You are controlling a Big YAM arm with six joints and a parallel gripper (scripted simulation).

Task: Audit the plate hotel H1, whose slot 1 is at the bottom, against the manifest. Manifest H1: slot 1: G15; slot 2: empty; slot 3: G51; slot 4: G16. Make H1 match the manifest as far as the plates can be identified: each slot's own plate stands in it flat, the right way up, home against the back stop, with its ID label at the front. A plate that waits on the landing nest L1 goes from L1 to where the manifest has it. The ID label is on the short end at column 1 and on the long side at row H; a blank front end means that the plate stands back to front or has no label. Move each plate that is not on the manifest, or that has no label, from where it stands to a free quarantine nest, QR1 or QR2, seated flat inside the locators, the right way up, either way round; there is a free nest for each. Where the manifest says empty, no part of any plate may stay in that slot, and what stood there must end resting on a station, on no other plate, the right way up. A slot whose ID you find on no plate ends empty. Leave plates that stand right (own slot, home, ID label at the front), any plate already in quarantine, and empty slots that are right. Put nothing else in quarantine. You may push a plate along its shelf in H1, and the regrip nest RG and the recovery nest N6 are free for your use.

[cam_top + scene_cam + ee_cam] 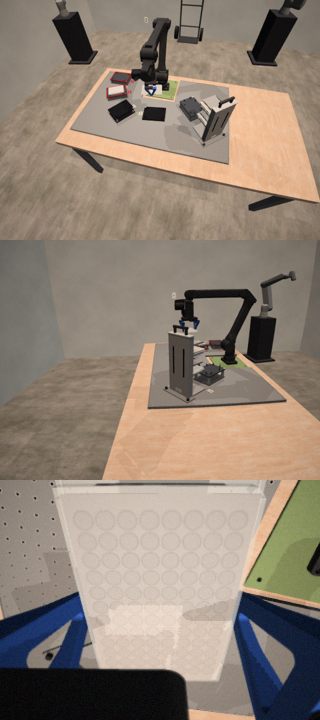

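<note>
The black N6 nest lies 24 cm below my hand. From my hand the other things lie so: dark raised RG nest: 28 cm to the left, 19 cm below, 5 cm behind; white plate labelled G51: 37 cm to the left, 9 cm ahead, 3 cm below; H1 tag: 42 cm to the left, 25 cm below.
</note>
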